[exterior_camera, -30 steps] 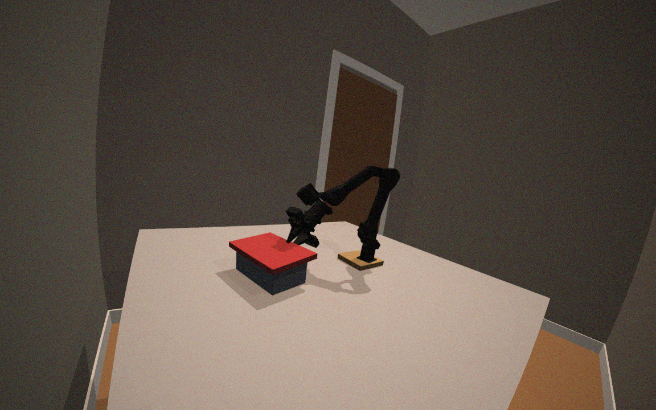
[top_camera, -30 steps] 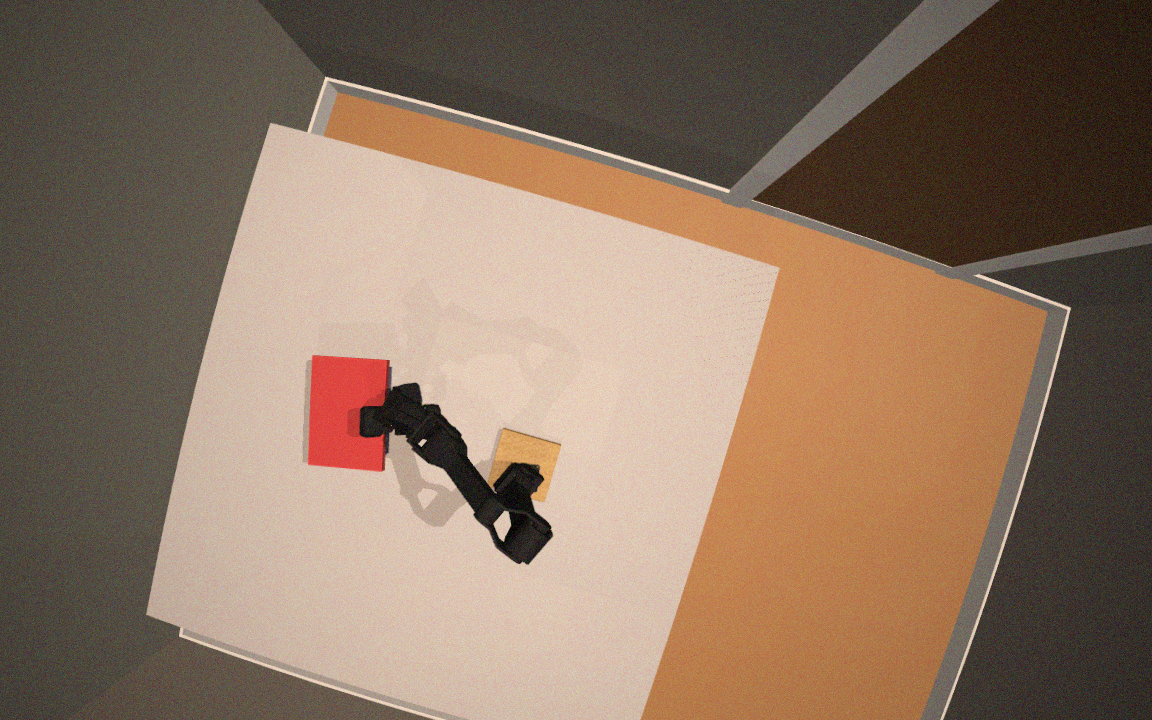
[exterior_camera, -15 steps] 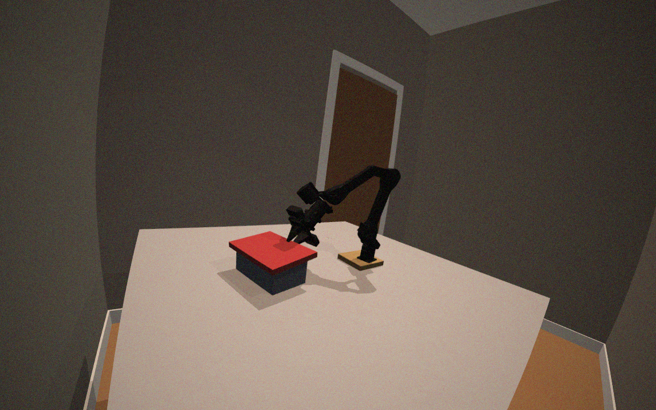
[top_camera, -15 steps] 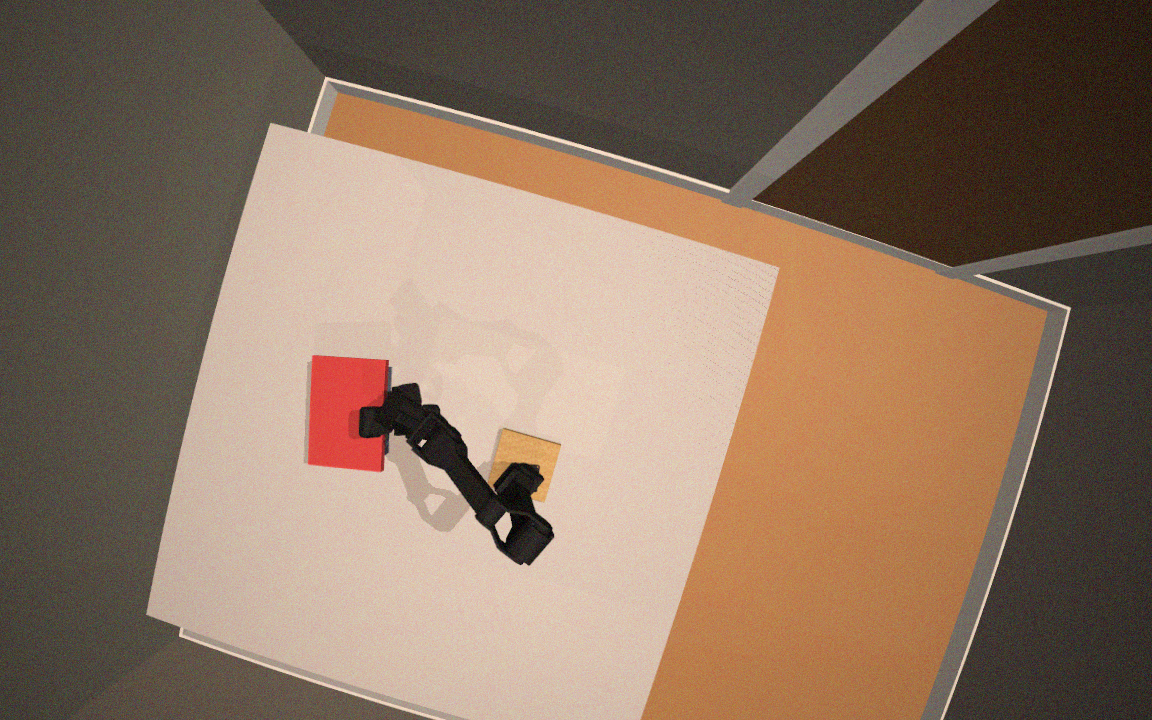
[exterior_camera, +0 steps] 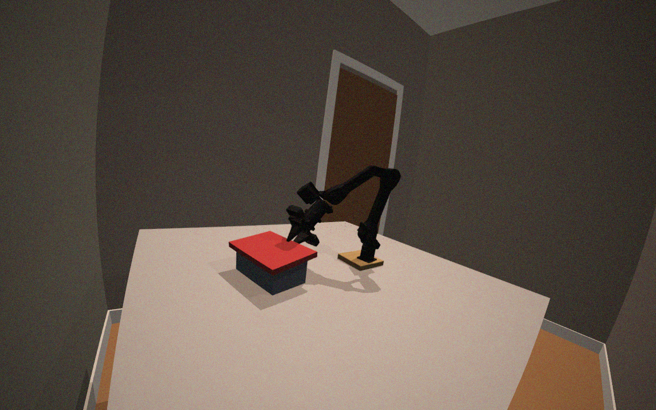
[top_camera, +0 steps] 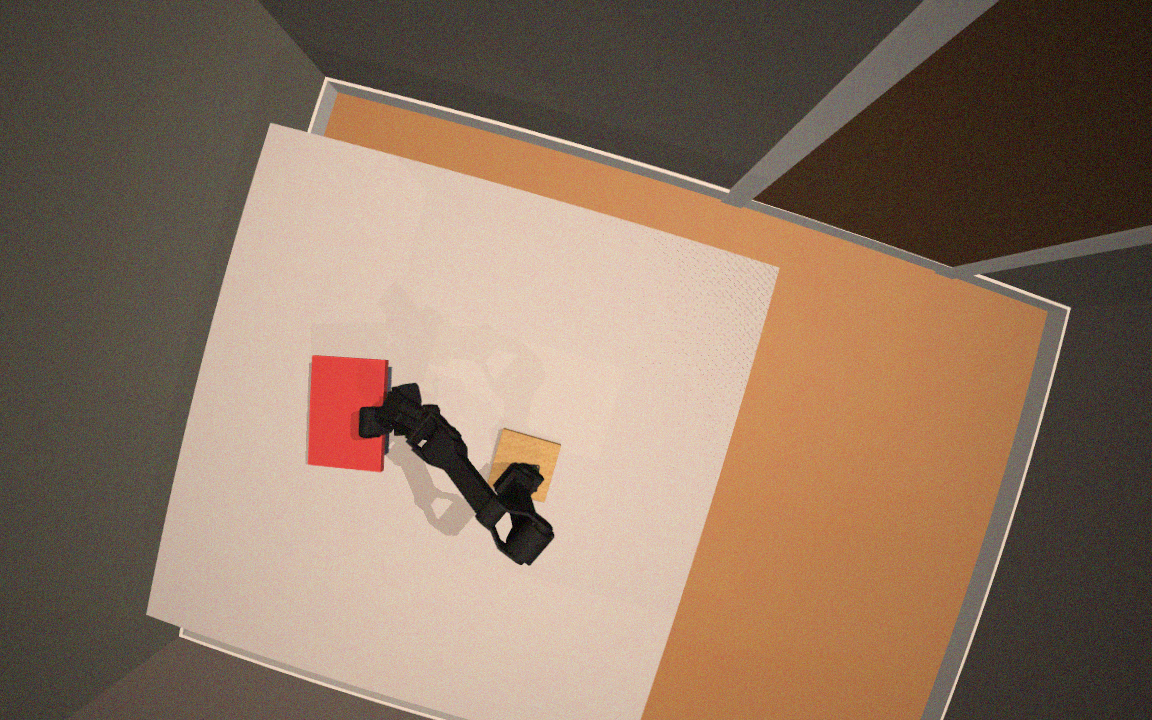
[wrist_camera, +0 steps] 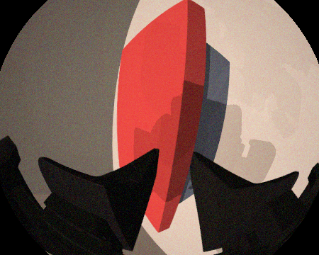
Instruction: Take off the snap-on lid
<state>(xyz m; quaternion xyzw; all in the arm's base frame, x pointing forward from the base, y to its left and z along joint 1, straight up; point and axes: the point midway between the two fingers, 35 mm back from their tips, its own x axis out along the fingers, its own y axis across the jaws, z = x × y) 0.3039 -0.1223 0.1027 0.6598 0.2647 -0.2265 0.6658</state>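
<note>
Now: gripper tip 8 cm short of the red lid. The rest, counted from my gripper tip: dark blue storage box: 8 cm ahead, 6 cm below.
</note>
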